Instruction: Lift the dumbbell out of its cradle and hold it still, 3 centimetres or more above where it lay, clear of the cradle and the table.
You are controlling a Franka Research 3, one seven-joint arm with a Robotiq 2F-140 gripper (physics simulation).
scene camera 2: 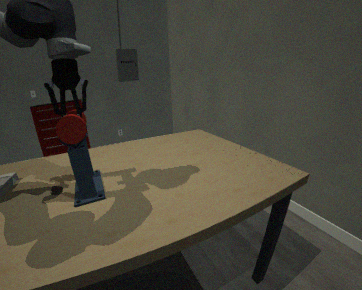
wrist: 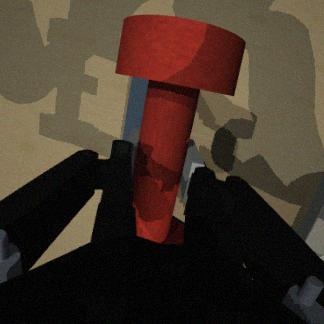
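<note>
The red dumbbell (scene camera 2: 71, 129) (wrist: 167, 112) lies level at the top of the blue cradle (scene camera 2: 83, 167) (wrist: 134, 107); one round end faces scene camera 2. In the wrist view its handle runs between the two fingers and its near end is mostly hidden by the gripper body. My gripper (scene camera 2: 70, 111) (wrist: 159, 148) points down from above and is shut on the dumbbell's handle, a finger on each side. The dumbbell's end sits right at the cradle's top, with no gap that I can make out. The cradle's foot stands on the wooden table (scene camera 2: 225, 185).
A grey object (scene camera 2: 7, 184) lies on the table at the left edge of the scene view. A red drawer cabinet (scene camera 2: 44, 131) stands behind the table. A grey wall box (scene camera 2: 127, 65) hangs on the back wall. Arm shadows fall across the table around the cradle.
</note>
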